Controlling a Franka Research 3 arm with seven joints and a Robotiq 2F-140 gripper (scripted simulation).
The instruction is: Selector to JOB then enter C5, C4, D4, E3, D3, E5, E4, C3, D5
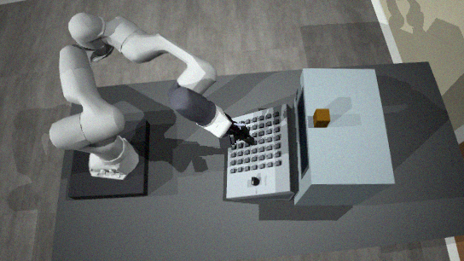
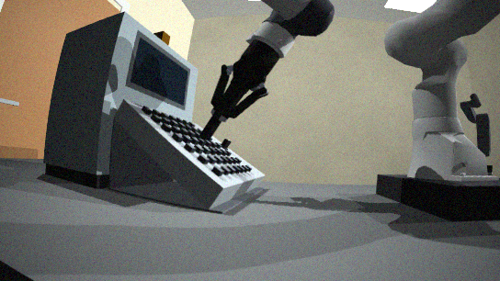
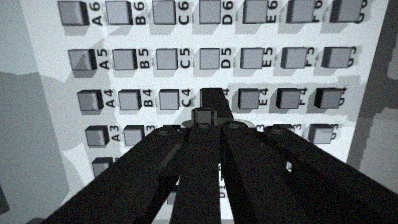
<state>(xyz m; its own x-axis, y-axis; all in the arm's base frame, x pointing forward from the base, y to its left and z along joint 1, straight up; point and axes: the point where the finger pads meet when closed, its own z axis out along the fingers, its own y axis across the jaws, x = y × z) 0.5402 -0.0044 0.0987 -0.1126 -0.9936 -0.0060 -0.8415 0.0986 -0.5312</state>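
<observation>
The E5 key lies 10 mm behind my hand, 30 mm to the right of it and 50 mm below it. Round my hand: C6 key (50 mm ahead, 70 mm to the right, 20 mm below); then E6 key (10 mm behind, 70 mm to the right, 50 mm below); then D6 key (20 mm ahead, 70 mm to the right, 40 mm below).
</observation>
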